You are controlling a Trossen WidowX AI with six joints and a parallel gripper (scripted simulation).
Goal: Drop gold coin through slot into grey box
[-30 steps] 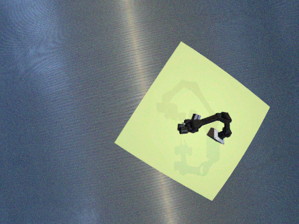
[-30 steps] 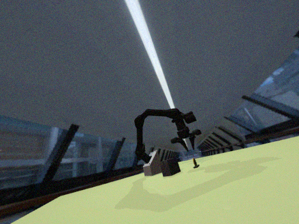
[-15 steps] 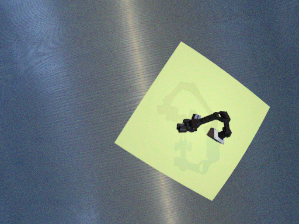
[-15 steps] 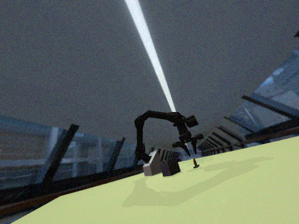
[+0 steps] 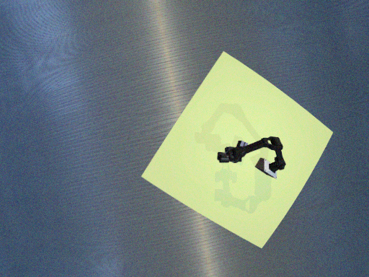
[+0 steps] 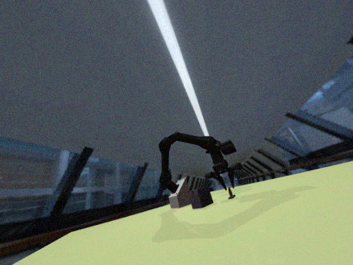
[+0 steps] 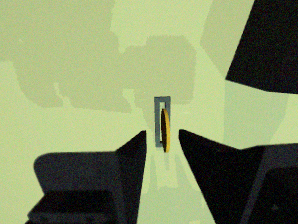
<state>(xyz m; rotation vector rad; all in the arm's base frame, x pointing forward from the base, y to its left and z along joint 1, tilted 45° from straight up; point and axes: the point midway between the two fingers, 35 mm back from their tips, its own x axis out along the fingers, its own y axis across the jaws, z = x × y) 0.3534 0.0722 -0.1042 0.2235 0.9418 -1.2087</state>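
The gold coin is 1 cm below my gripper tip.
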